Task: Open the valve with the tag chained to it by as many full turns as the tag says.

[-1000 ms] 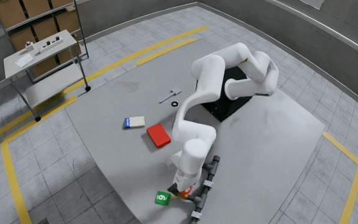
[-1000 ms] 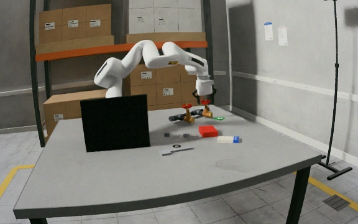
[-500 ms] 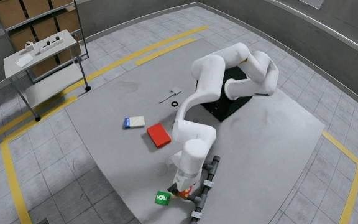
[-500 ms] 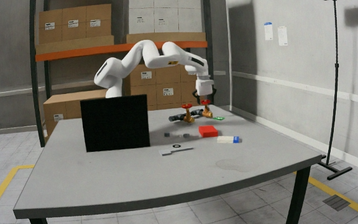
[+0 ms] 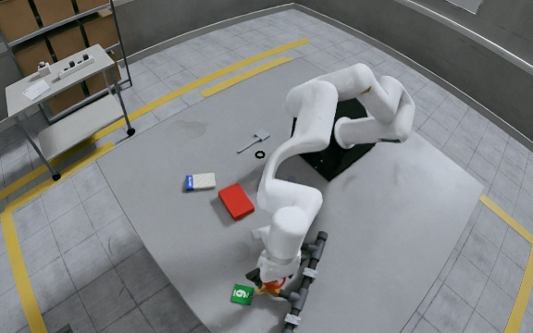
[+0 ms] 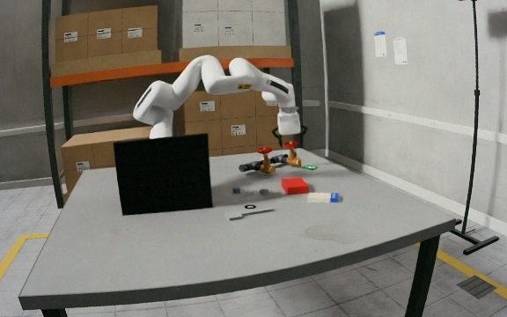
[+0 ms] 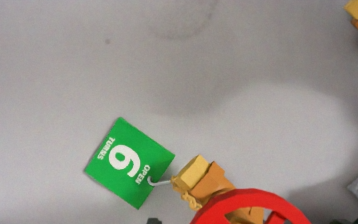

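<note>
My gripper is now 70 mm short of the green tag, 30 mm to the left of it and 110 mm above it. The rest, counted from my hand: grey nut 230 mm behind, 320 mm to the right, 110 mm below; white-and-blue box 50 mm behind, 470 mm to the right, 110 mm below; red block 110 mm behind, 320 mm to the right, 100 mm below.
</note>
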